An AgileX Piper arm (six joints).
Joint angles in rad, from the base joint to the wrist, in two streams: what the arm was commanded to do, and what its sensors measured. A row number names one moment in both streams.
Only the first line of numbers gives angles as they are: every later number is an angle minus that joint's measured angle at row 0.
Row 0, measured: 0.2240 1.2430 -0.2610 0.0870 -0.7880 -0.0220
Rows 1 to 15, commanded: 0.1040 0.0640 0.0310 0.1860 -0.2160 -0.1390; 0.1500 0.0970 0.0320 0.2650 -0.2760 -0.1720; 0.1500 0.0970 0.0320 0.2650 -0.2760 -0.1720; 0.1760 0.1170 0.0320 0.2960 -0.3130 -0.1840; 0.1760 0.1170 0.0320 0.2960 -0.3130 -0.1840; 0.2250 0.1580 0.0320 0.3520 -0.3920 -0.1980; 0.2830 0.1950 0.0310 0.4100 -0.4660 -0.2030; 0.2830 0.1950 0.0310 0.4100 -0.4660 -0.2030; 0.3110 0.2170 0.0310 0.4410 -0.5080 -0.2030; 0.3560 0.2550 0.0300 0.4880 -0.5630 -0.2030; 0.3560 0.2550 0.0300 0.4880 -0.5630 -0.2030; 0.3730 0.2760 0.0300 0.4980 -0.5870 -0.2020; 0.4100 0.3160 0.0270 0.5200 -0.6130 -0.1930; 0.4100 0.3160 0.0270 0.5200 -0.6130 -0.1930; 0.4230 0.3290 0.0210 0.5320 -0.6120 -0.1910
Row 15, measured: 0.4010 0.3130 0.0300 0.5080 -0.4110 -0.1910
